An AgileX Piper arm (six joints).
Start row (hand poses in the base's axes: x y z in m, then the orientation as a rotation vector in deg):
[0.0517 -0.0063 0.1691 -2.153 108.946 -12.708]
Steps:
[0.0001 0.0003 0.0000 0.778 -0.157 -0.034]
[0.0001 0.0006 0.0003 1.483 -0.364 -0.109]
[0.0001 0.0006 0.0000 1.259 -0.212 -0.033]
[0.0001 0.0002 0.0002 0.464 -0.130 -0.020]
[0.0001 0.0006 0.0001 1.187 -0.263 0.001]
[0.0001 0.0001 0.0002 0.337 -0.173 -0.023]
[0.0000 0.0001 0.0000 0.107 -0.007 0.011]
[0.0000 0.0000 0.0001 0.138 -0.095 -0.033]
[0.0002 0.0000 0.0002 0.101 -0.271 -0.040]
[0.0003 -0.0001 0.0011 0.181 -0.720 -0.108]
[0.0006 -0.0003 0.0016 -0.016 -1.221 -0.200]
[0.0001 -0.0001 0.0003 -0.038 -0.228 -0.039]
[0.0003 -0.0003 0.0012 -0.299 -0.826 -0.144]
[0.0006 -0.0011 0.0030 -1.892 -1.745 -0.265]
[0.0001 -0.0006 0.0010 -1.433 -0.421 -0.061]
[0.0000 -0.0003 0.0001 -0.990 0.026 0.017]
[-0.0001 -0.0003 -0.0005 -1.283 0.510 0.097]
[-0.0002 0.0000 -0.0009 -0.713 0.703 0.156]
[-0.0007 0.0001 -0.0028 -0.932 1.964 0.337]
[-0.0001 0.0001 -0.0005 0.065 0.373 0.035]
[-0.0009 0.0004 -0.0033 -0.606 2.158 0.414]
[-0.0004 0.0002 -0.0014 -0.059 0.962 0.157]
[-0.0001 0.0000 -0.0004 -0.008 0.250 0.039]
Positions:
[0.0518 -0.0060 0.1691 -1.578 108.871 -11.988]
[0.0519 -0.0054 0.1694 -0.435 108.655 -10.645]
[0.0520 -0.0048 0.1694 0.469 108.555 -9.468]
[0.0521 -0.0046 0.1696 0.813 108.464 -9.038]
[0.0522 -0.0040 0.1697 1.638 108.294 -7.906]
[0.0523 -0.0039 0.1699 1.900 108.146 -7.597]
[0.0523 -0.0038 0.1699 1.963 108.147 -7.488]
[0.0523 -0.0038 0.1700 2.094 108.062 -7.377]
[0.0525 -0.0038 0.1702 2.216 107.799 -7.298]
[0.0528 -0.0039 0.1713 2.482 107.093 -7.173]
[0.0534 -0.0042 0.1729 2.725 105.872 -7.274]
[0.0535 -0.0043 0.1732 2.747 105.642 -7.326]
[0.0538 -0.0046 0.1744 2.718 104.795 -7.664]
[0.0544 -0.0057 0.1774 1.739 102.901 -9.490]
[0.0545 -0.0063 0.1784 0.806 102.350 -10.800]
[0.0545 -0.0066 0.1785 0.080 102.277 -11.672]
[0.0544 -0.0069 0.1780 -0.978 102.646 -12.765]
[0.0542 -0.0069 0.1771 -1.707 103.260 -13.312]
[0.0535 -0.0068 0.1743 -2.914 105.089 -13.957]
[0.0534 -0.0067 0.1738 -2.949 105.465 -13.878]
[0.0525 -0.0063 0.1705 -4.036 107.513 -14.176]
[0.0521 -0.0061 0.1691 -4.354 108.451 -14.129]
[0.0520 -0.0061 0.1687 -4.430 108.696 -14.111]

